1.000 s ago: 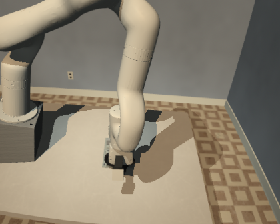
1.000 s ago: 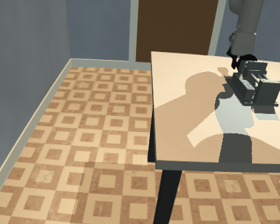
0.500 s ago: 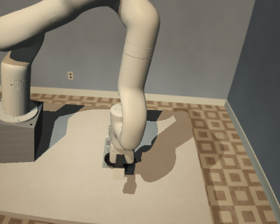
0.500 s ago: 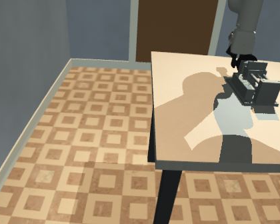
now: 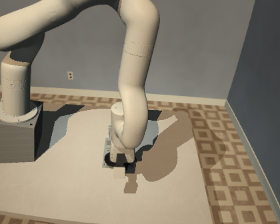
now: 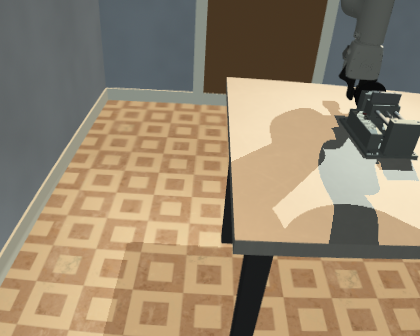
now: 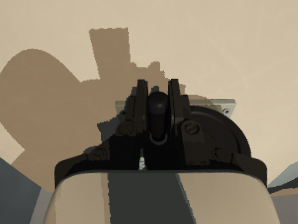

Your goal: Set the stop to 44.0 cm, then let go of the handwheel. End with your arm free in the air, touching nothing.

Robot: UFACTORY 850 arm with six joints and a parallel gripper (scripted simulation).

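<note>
Right now my hand is 20 mm to the right of the black handwheel and 10 mm past it. The rest, counted from my hand: handwheel handle 10 mm to the left.
</note>
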